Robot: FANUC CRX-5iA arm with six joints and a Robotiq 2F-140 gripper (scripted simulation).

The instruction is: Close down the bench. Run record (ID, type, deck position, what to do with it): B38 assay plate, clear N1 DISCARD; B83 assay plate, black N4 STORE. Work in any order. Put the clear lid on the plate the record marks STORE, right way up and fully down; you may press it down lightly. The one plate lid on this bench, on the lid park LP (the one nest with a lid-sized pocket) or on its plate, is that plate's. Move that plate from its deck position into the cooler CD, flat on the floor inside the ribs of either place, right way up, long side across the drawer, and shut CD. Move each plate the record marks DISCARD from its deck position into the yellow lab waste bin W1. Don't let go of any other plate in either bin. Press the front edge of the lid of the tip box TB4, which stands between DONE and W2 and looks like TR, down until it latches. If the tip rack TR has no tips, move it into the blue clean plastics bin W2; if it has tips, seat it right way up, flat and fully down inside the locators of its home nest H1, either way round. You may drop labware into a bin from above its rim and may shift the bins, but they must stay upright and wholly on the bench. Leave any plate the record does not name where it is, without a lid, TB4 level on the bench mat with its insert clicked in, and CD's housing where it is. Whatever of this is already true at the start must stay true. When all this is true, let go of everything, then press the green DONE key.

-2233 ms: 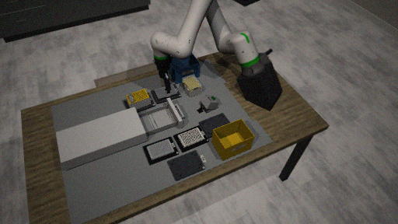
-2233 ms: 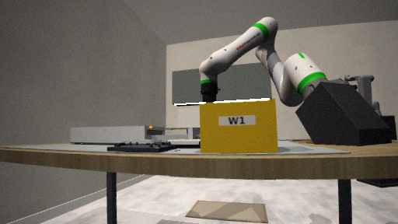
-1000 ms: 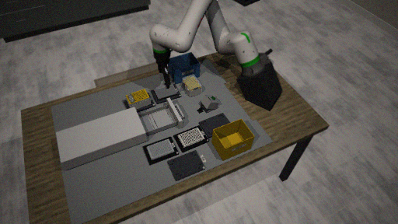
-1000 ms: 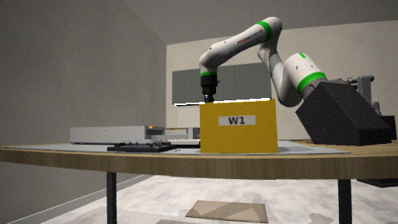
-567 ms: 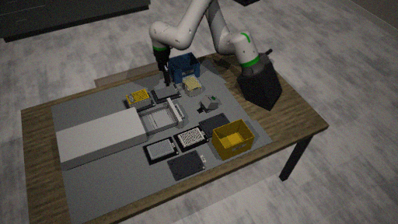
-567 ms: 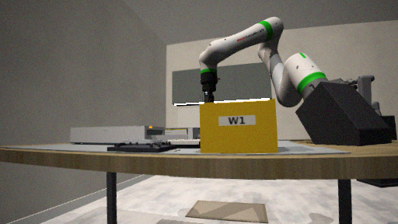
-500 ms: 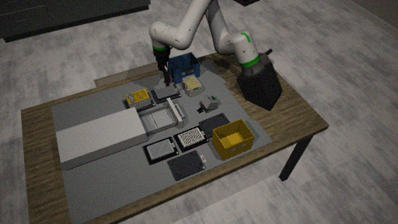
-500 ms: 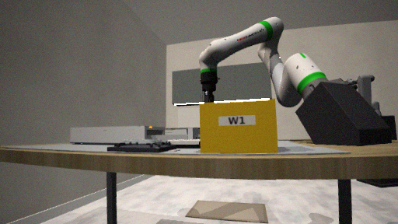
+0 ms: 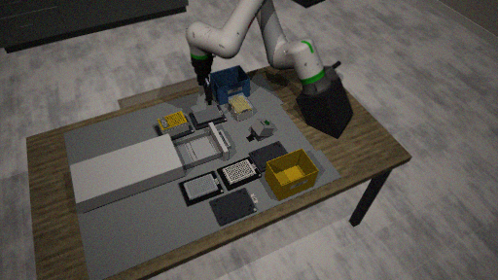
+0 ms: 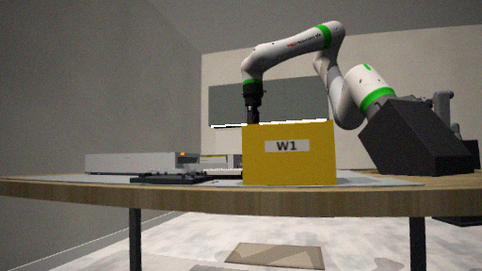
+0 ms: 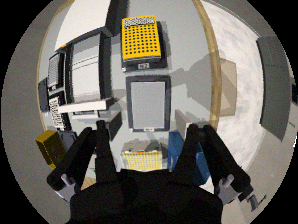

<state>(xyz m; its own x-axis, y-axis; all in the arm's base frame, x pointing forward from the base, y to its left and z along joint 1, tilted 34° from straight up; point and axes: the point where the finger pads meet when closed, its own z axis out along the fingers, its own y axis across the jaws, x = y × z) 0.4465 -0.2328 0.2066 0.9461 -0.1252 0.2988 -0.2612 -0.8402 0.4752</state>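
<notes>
My hand is 11 cm above the clear lid. Also, from my hand: yellow tip rack TR: 17 cm ahead, 4 cm to the right, 8 cm below; then black plate: 12 cm below; then blue bin W2: 20 cm behind, 8 cm to the right, 10 cm below.
</notes>
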